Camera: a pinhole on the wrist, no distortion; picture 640 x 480 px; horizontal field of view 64.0 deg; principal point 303.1 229.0 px. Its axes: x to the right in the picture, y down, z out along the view. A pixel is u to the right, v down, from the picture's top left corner.
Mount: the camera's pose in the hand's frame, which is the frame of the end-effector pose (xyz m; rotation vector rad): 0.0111 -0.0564 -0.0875 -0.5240 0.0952 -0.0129
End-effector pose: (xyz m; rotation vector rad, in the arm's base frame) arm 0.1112 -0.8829 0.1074 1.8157 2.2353 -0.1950
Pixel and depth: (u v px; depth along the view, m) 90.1 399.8 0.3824
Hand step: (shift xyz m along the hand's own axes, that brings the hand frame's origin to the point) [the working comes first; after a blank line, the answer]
In the camera's frame: -0.1591 0.1275 0.3824

-0.1128 0.2507 0.1921
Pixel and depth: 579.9 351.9 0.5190
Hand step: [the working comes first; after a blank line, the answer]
In the camera's frame: 0.2805 0.1246 0.5190

0.3377 0.3001 0.2728
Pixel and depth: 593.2 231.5 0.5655
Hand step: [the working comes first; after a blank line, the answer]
In the camera's frame: 0.3203 0.0028 0.5655

0.3832 0.2164 0.3703
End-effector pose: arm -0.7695 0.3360 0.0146 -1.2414 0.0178 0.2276
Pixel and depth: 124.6 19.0 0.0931
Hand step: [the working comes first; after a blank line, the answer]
In the camera's frame: -0.0325 -0.0382 0.0931

-0.0120 -0.0418 0.0146
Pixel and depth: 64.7 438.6 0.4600
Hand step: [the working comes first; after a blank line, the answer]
In the camera's frame: -0.2141 0.1883 0.4600

-0.1611 0.3440 0.2334
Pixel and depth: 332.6 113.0 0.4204
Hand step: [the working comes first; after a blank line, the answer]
In the camera's frame: 0.0242 -0.0952 0.4204

0.0759 0.0700 0.3202
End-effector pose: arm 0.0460 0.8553 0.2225 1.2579 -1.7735 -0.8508
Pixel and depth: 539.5 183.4 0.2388
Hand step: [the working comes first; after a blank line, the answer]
In the camera's frame: 0.1102 -0.0213 0.2388

0.1436 0.0403 0.1192
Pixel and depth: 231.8 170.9 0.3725
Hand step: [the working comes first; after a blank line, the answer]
In the camera's frame: -0.0519 -0.0423 0.3725

-0.0050 0.0948 0.2591
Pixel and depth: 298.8 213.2 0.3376
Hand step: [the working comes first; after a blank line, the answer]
In the camera's frame: -0.0028 -0.0104 0.3376

0.0402 0.1031 0.2088
